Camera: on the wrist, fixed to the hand. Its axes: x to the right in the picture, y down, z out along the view.
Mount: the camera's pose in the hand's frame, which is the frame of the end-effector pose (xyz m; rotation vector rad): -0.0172 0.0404 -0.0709 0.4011 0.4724 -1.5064
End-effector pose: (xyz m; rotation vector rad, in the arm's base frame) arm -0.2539 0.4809 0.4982 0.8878 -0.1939 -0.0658
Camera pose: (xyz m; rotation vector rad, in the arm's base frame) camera -0.2578 0.5629 0.4835 1.2485 0.9704 -1.2340
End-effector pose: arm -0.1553 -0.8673 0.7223 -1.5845 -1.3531 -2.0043
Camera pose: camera -0.1663 -0.9497 0.7294 -0.3011 2.2058 1.6589
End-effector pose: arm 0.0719 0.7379 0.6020 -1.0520 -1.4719 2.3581
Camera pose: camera 0.1387 0.7605 0.5575 -0.1345 -0.9076 1.0889
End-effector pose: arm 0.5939 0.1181 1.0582 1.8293 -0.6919 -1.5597
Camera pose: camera 0.6614 0.1129 1.1069 -2.2698 -0.6724 1.1546
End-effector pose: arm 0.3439 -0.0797 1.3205 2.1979 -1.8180 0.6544
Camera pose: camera 0.2882 -0.0425 1.3701 2.4901 0.3896 0.9639
